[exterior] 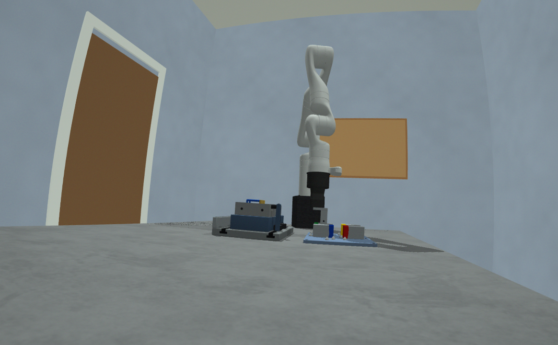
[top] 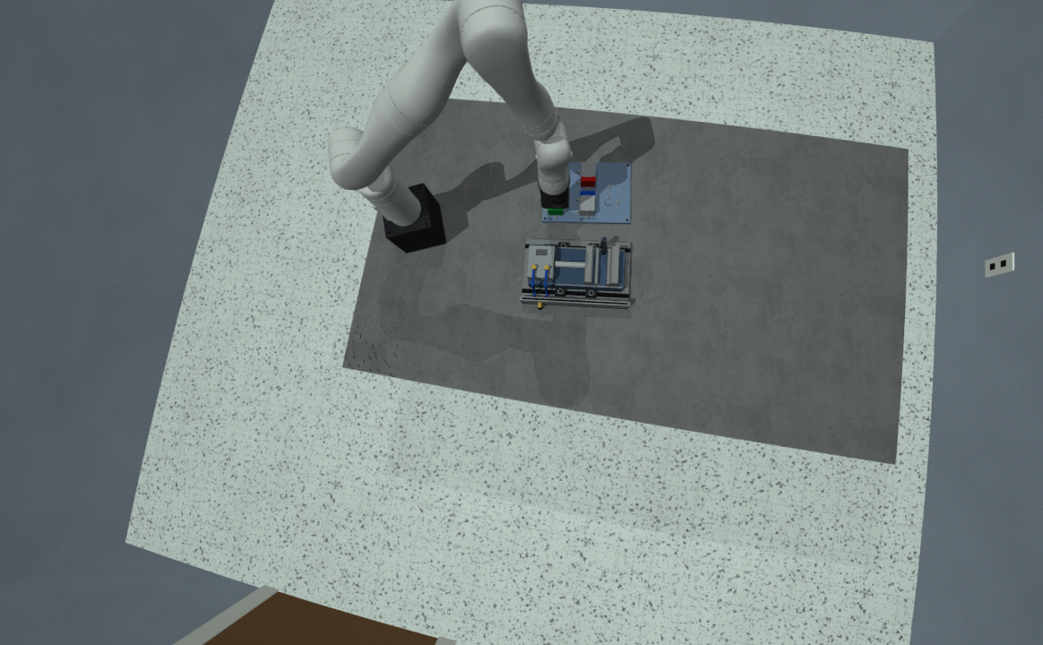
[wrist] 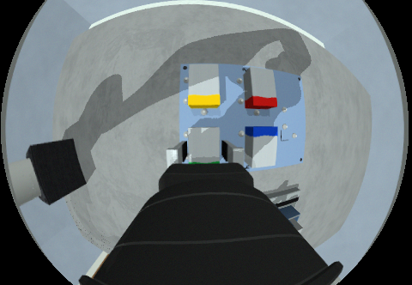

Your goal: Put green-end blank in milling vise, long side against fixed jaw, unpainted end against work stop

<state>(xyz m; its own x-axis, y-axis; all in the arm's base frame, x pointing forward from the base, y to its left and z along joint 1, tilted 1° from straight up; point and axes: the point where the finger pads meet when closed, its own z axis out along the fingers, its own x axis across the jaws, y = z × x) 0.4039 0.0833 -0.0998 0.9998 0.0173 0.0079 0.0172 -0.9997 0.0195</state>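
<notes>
My gripper is now 2 cm above the green-ended blank. Round my hand: blue plate (9 cm ahead, 5 cm to the left, 4 cm below); blue-ended blank (9 cm ahead, 2 cm below); yellow-ended blank (9 cm to the left, 2 cm below).
</notes>
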